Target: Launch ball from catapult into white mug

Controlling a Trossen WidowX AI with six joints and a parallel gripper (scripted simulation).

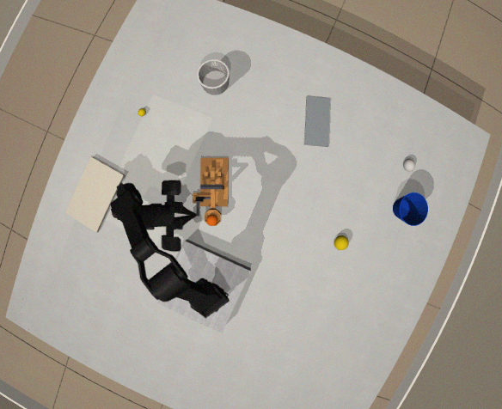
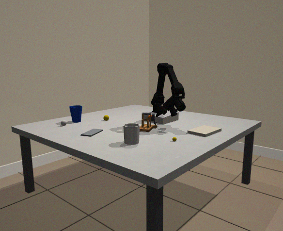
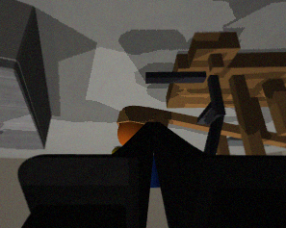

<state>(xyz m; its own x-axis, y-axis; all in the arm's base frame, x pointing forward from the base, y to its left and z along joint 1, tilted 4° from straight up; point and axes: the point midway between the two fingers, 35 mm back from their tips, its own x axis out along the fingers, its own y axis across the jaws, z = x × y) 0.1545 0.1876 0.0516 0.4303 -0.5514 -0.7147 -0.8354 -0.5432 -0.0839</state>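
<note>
The orange ball is 1 cm ahead of my gripper tip, 5 cm to the right of it and 1 cm below it. The rest, counted from my gripper tip: beige pad 14 cm behind, 31 cm to the left, 6 cm below; then small yellow ball 16 cm ahead, 32 cm to the left, 6 cm below; then white mug 36 cm ahead, 18 cm to the left, 4 cm below.
</note>
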